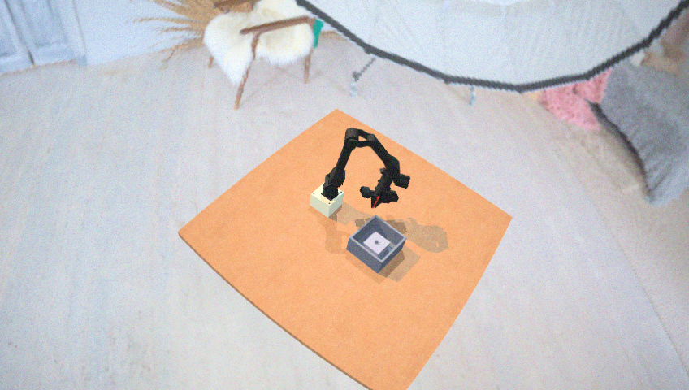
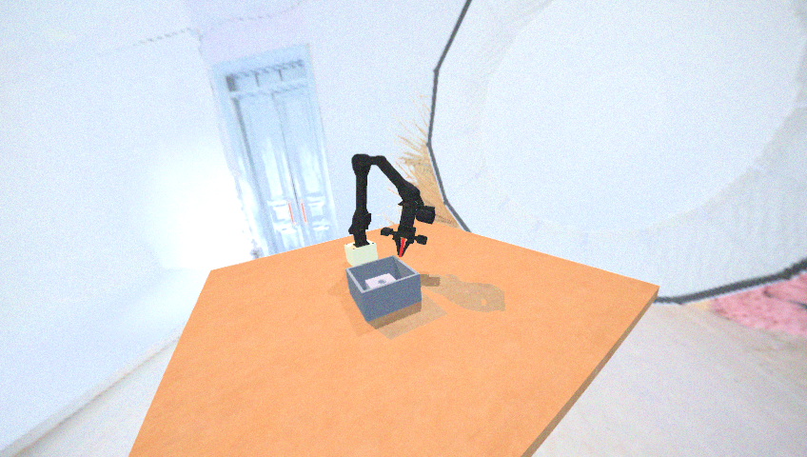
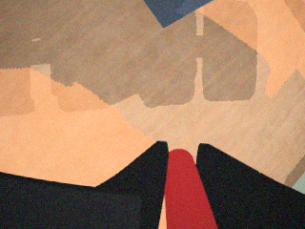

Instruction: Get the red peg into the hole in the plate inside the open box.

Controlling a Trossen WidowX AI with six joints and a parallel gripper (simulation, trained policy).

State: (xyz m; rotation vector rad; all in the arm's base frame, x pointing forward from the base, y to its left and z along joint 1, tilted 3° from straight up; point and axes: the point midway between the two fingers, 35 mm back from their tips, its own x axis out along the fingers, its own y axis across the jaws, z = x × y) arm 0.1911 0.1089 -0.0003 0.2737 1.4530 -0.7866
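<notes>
My gripper tip is 13 cm short of the plate, 14 cm to the left of it and 2 cm above it. From my gripper tip the other things lie so: grey box (13 cm ahead, 14 cm to the right, 4 cm below); then red peg (1 cm to the left, 3 cm above).
</notes>
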